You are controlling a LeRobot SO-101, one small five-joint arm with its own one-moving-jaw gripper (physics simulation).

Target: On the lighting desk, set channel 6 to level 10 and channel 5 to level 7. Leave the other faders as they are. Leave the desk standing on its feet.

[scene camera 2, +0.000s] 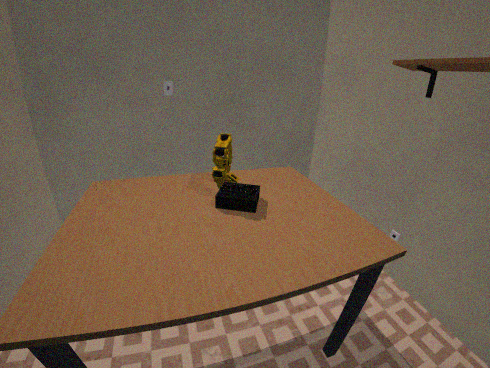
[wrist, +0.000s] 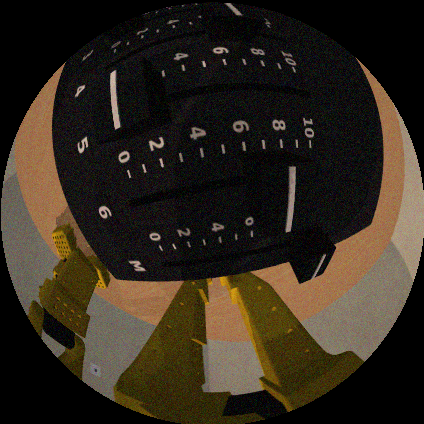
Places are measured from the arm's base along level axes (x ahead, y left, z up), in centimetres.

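Pixels of known places: hand at its tool point: (scene camera 2: 220, 187) (wrist: 209, 267); arm's base at its link origin: (scene camera 2: 225, 181) (wrist: 82, 249).
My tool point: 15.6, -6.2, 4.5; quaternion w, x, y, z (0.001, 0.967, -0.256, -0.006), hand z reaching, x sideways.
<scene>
For each thing: its middle in the pictures, then the offset to it from my tool point, as dx, dy, dz. Level surfaces: height alone.
- black lighting desk at the middle of its body: (wrist: 236, 55) (scene camera 2: 238, 195) +6.4, +6.5, -1.0
- channel 6 fader at the middle of its body: (wrist: 275, 187) +3.7, +2.7, +1.8
- channel 5 fader at the middle of its body: (wrist: 131, 101) +2.7, +5.7, +1.8
- M fader at the middle of its body: (wrist: 309, 253) +3.9, -0.1, +1.8
- wooden table at its surface level: dz -4.5
The black lighting desk (scene camera 2: 237, 198) (wrist: 340, 185) sits upright on the table. In the wrist view, the channel 6 fader (wrist: 290, 200) is far along its slot toward 10, its white line near the 8 to 10 marks; the exact level is hard to read. The channel 5 fader (wrist: 115, 100) is at the low end, near 0, its cap covering the low marks. The M fader (wrist: 312, 257) is at the right, by the desk's near edge. My gripper (wrist: 212, 281) (scene camera 2: 233, 179) is shut and empty, its tips at that near edge, behind the desk in the scene view.
The wooden table (scene camera 2: 190, 250) extends around the desk. Part of my yellow arm (wrist: 65, 295) shows at the lower left of the wrist view. Another fader (wrist: 233, 9) shows at the top of the desk, partly cut off. A wall shelf (scene camera 2: 450, 64) is high at the right.
</scene>
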